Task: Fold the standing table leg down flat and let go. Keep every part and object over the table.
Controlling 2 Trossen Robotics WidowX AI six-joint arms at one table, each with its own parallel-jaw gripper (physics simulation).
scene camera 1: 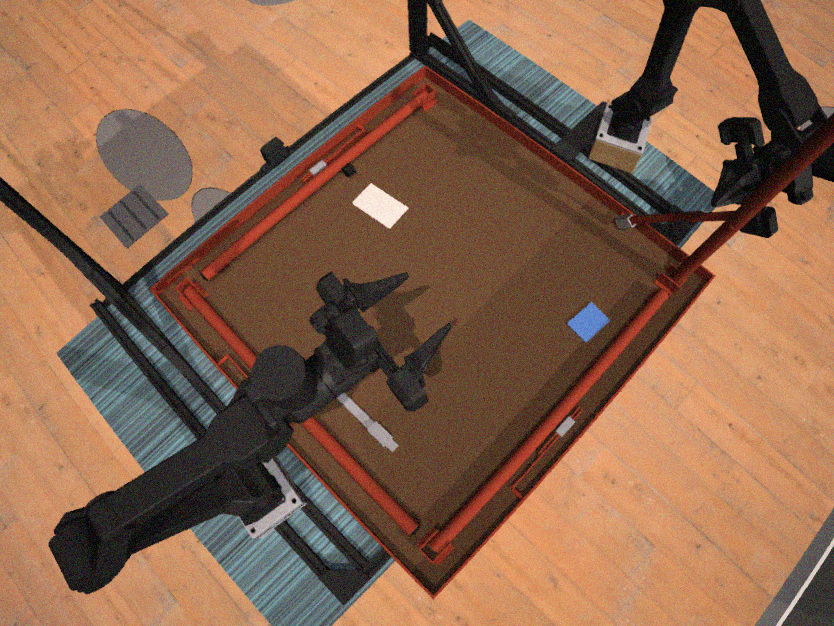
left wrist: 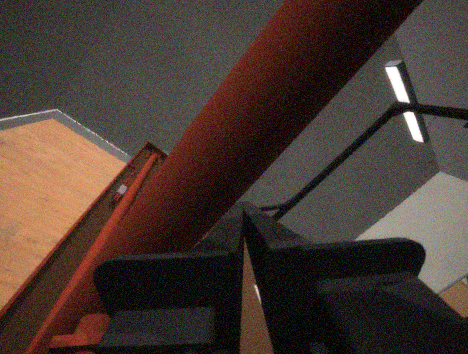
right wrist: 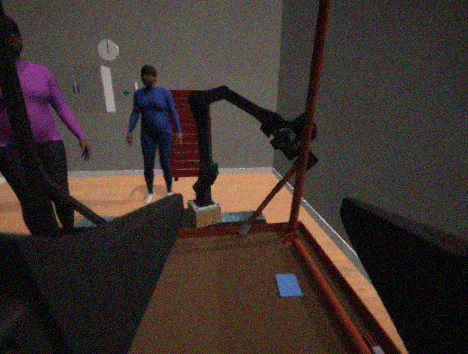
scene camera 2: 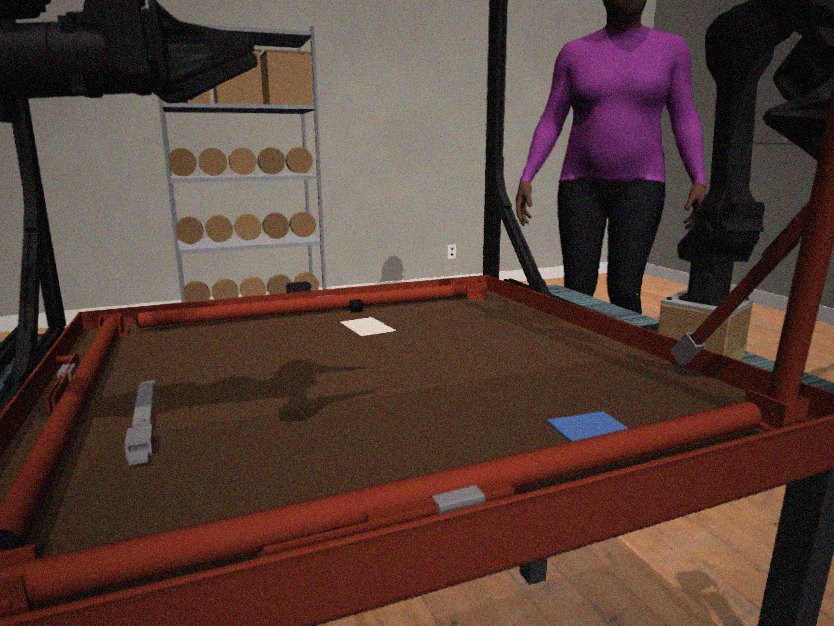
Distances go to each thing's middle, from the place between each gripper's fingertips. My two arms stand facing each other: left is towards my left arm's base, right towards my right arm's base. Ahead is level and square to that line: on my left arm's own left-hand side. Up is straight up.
Now: the blue square (scene camera 2: pixel 572 428) 4 cm behind my left hand, 14 cm to the right of it and 29 cm below it. Also, from my left hand: white card (scene camera 1: pixel 375 202): 50 cm behind, 22 cm to the right, 31 cm below; grey bar (scene camera 2: pixel 139 442): 24 cm behind, 54 cm to the right, 29 cm below.
Now: the grey bar 350 mm below my right hand, 130 mm to the right of it and 60 mm behind it. From my right hand the other things lie so: white card 360 mm below, 310 mm behind, 190 mm to the left; then blue square 340 mm below, 270 mm to the left, 150 mm ahead.
